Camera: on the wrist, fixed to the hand. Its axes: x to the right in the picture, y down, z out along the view.
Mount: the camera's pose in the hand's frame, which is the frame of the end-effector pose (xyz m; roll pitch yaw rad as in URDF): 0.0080 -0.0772 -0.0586 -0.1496 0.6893 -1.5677
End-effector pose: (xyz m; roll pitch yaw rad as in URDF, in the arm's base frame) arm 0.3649 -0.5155 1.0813 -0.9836 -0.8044 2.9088
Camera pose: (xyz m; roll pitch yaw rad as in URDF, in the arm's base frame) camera 0.4029 -0.4304 1.1091 0.6744 -0.2043 1.1247
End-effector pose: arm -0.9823 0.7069 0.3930 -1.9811 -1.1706 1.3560
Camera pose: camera -0.9777 0.6203 0.4371 1.3031 -0.3863 -1.4837
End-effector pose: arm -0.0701 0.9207 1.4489 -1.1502 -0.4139 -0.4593
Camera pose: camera -0.1180 0.8495 1.4947 0.3035 -0.4204 -2.2249
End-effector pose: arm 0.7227 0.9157 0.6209 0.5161 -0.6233 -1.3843
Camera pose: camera 0.6960 0.8511 0.5533 0.9592 0.8586 -1.9628
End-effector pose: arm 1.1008 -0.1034 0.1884 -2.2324 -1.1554 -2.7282
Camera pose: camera 1.1795 -0.0702 0.2348 1.4070 -0.4176 0.4437
